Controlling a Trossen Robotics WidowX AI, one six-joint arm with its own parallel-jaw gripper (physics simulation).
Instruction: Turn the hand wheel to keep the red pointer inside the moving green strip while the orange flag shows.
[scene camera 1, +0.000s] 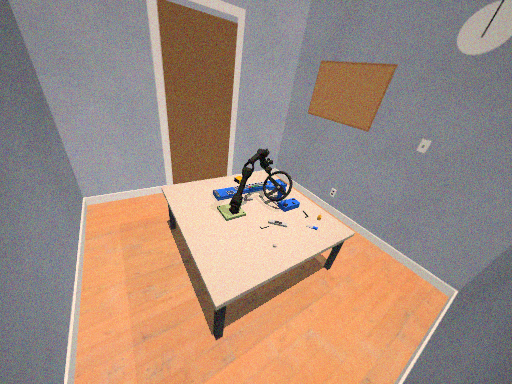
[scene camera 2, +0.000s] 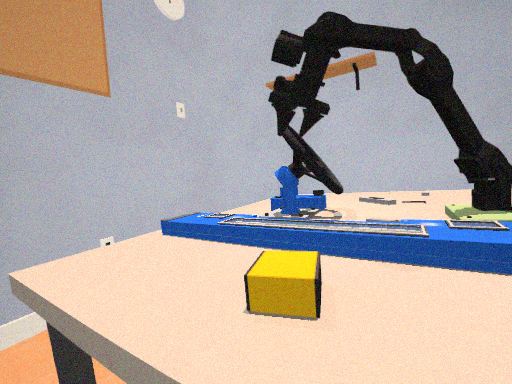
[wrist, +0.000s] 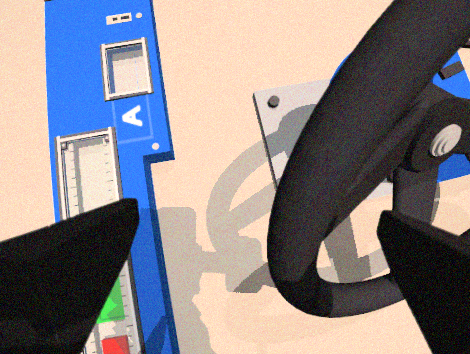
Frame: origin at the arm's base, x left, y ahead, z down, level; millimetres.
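Seen in the pictures: gripper, fingertip midpoint: (scene camera 1: 268, 173) (scene camera 2: 290, 136) (wrist: 259, 216); arm's base, origin of the base link: (scene camera 1: 234, 211) (scene camera 2: 492, 207).
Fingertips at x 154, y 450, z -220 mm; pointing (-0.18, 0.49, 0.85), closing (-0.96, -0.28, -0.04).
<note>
Offsets run from my fingertips to a thing's top centre. "spot": to the spot under its first point. Level surfaces: height alone.
The black hand wheel (scene camera 1: 291, 187) (scene camera 2: 320, 164) (wrist: 300, 200) stands tilted on a blue stand (scene camera 2: 288, 195). My gripper (scene camera 1: 270, 169) (scene camera 2: 292, 133) (wrist: 259, 216) is open at the wheel's upper rim, with its two fingers on either side of the rim and nothing gripped. In the wrist view, the green strip @[spot: dx +134, dy -46, dz +204 mm] (wrist: 114, 303) shows in the long slot of the blue track housing (scene camera 1: 222, 194) (scene camera 2: 350, 247) (wrist: 75, 75), partly hidden by the left finger. The red pointer @[spot: dx +140, dy -87, dz +204 mm] (wrist: 116, 345) lies below the green strip's visible end, outside it, cut by the frame edge. The orange flag does not show in the wrist view.
A yellow block @[dx +341, dy -112, dz +202 mm] (scene camera 1: 238, 179) (scene camera 2: 282, 290) sits behind the track housing. A blue box (scene camera 1: 289, 204) is beside the wheel. Small loose items, including a grey tool @[dx -427, dy -179, dz +224 mm] (scene camera 1: 277, 223) and an orange piece @[dx -529, dy +249, dz +212 mm] (scene camera 1: 319, 217), lie on the table @[dz +245 mm] (scene camera 1: 225, 265). The arm stands on a green base plate (scene camera 1: 231, 216).
</note>
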